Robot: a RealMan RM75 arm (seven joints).
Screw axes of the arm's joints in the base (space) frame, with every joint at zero. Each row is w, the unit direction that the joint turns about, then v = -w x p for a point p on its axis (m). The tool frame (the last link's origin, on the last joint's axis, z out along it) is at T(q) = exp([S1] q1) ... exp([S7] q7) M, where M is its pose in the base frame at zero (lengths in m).
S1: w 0 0 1 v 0.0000 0.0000 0.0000
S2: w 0 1 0 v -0.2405 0.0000 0.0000
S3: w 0 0 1 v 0.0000 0.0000 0.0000
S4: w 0 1 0 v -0.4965 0.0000 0.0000
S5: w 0 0 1 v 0.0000 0.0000 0.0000
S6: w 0 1 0 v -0.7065 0.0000 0.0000
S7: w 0 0 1 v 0.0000 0.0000 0.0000
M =
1 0 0 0.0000
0 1 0 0.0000
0 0 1 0.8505
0 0 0 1
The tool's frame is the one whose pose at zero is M.
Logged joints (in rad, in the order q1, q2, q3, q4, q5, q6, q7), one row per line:
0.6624 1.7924 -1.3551 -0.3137 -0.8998 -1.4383 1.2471
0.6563 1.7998 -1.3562 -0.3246 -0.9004 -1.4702 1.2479
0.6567 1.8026 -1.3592 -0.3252 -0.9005 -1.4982 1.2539
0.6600 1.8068 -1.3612 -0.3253 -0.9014 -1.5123 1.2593
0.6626 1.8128 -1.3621 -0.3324 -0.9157 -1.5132 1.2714
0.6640 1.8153 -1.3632 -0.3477 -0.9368 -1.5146 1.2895
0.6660 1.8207 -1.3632 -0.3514 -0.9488 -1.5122 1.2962
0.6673 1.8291 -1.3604 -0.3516 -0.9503 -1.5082 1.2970
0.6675 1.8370 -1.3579 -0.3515 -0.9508 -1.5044 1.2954
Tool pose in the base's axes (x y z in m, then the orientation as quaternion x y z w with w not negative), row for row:
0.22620 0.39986 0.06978 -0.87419 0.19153 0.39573 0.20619
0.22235 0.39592 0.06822 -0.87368 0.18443 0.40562 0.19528
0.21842 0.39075 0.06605 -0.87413 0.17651 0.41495 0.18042
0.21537 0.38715 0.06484 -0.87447 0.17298 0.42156 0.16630
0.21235 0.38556 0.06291 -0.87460 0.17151 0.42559 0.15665
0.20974 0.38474 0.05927 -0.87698 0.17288 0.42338 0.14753
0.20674 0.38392 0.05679 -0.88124 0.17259 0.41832 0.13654
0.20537 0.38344 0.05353 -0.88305 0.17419 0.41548 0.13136
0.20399 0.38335 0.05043 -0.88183 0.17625 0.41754 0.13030
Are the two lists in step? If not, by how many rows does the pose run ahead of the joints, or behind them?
The pose runs 1 row behind the joints: the pose in row i belongs to the joints in row i - 1.
